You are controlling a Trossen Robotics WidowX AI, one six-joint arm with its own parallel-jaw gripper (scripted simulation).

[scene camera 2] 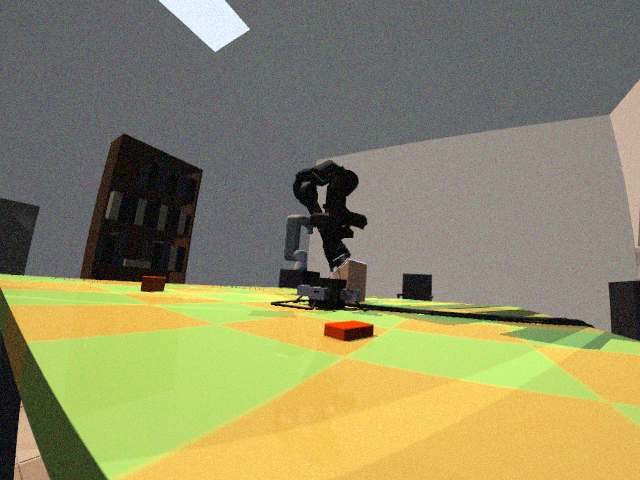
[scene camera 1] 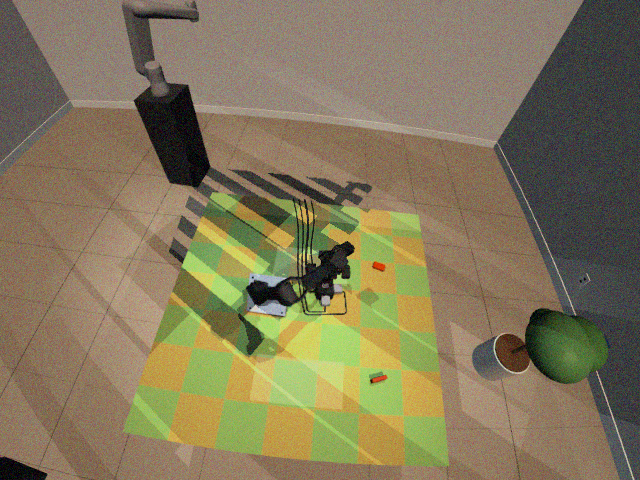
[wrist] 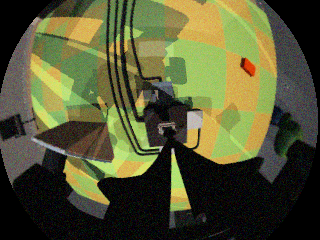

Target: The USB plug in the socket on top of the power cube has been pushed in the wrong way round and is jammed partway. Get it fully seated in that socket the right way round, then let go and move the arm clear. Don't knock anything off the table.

Note:
My gripper (scene camera 2: pixel 331 257) holds a USB plug.
My gripper also shows in the wrist view (wrist: pixel 171 144).

